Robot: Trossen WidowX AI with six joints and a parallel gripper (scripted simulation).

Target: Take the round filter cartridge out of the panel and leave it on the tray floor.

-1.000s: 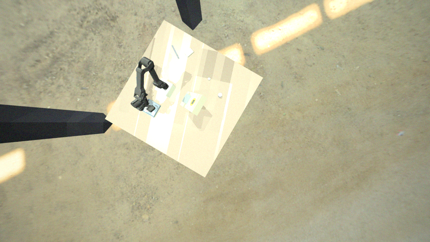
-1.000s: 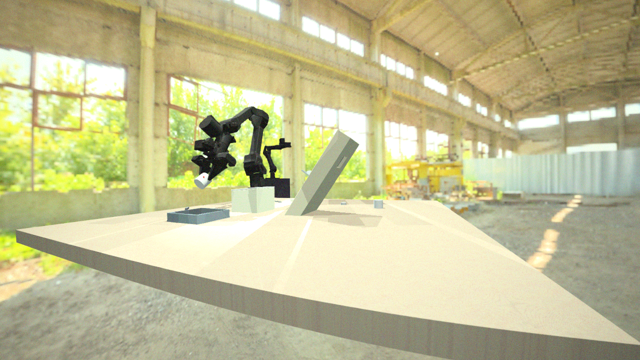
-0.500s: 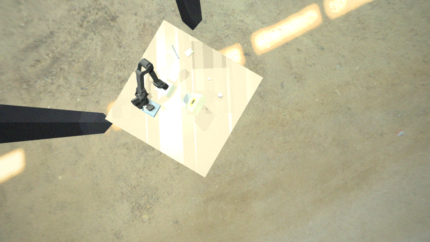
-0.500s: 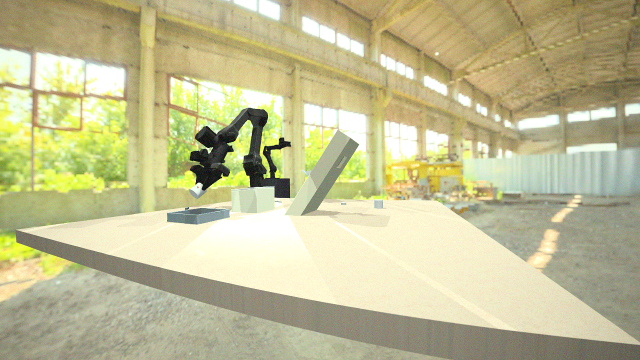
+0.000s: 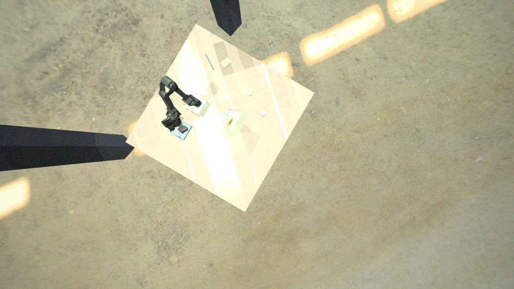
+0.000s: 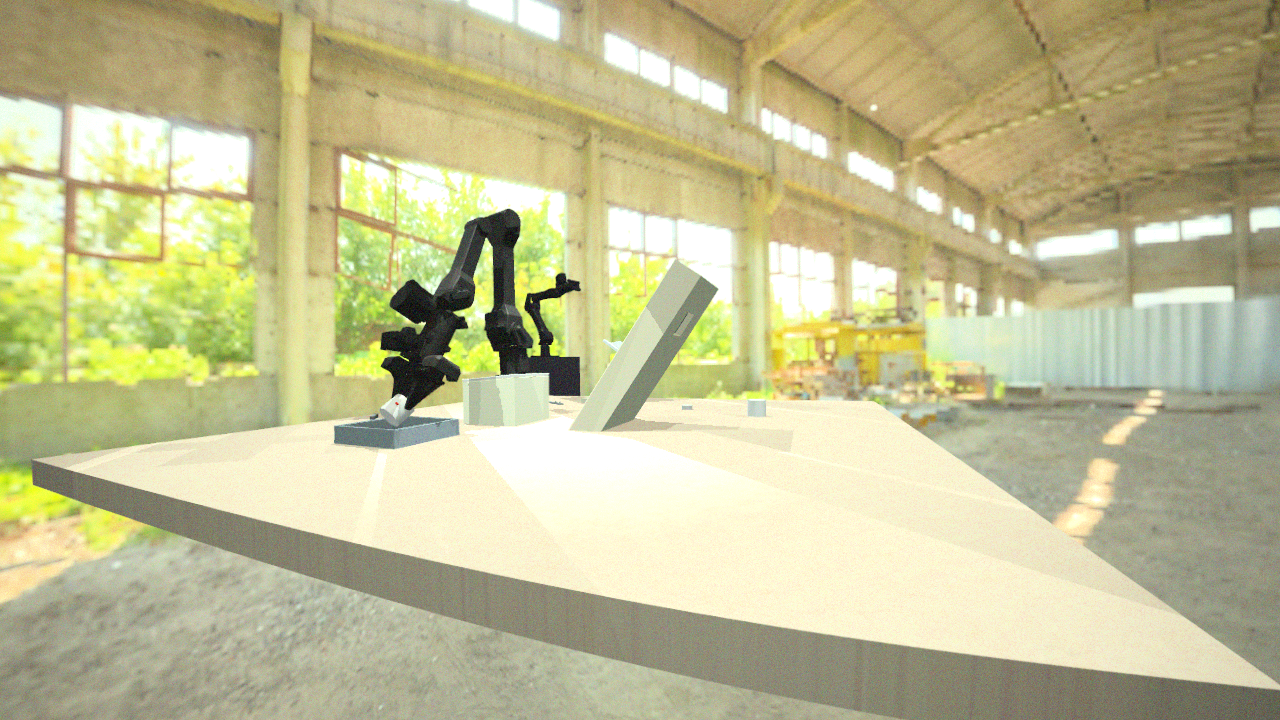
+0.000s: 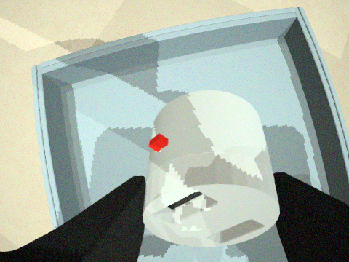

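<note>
Now: the round filter cartridge right at my gripper tip. Round my gripper tip: white square 90 mm behind, 750 mm to the left, 50 mm below; service panel 330 mm ahead, 350 mm to the left, 110 mm above; blue-grey tray 50 mm below.
</note>
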